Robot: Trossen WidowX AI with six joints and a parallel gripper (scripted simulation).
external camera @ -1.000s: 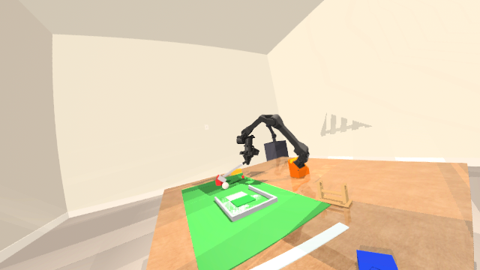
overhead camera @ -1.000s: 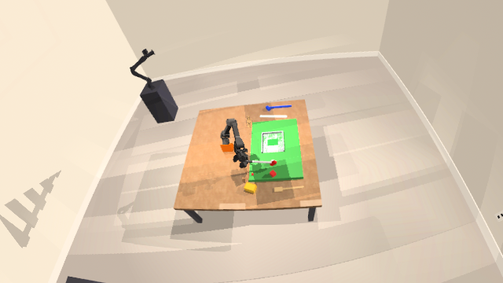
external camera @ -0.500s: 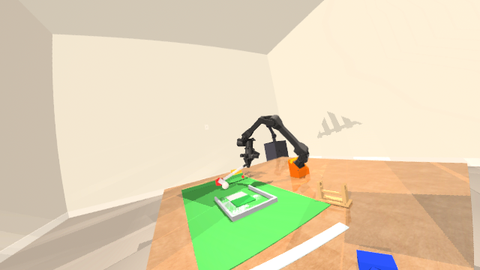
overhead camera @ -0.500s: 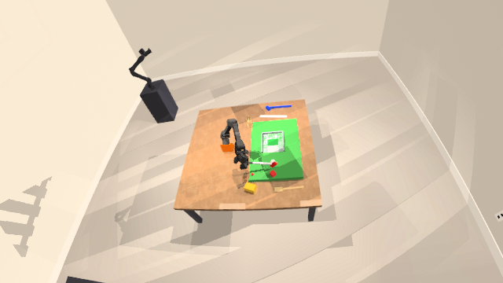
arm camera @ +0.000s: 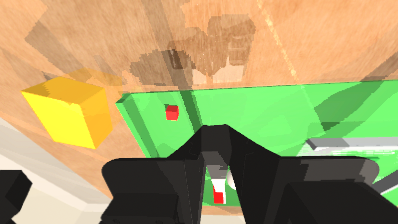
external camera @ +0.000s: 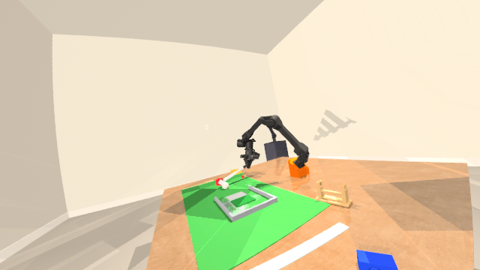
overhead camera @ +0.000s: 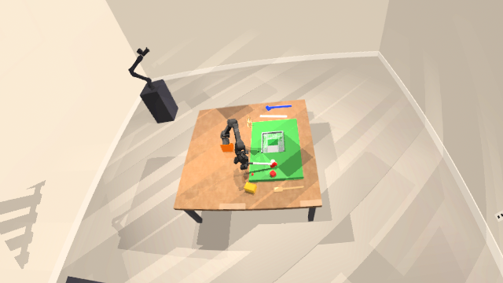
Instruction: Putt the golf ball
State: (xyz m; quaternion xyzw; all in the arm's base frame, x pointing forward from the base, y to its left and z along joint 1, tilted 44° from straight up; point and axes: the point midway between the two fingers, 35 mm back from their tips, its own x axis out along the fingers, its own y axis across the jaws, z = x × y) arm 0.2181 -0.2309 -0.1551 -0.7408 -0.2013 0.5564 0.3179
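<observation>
Now: gripper tip 7 cm above the small red piece, 6 cm to the left of it and 3 cm short of it. Round my gripper tip: yellow block (20 cm to the right, 6 cm below, 1 cm ahead); then white golf ball (22 cm ahead, 5 cm below, 4 cm to the left); then red putter (11 cm ahead, 1 cm below).
</observation>
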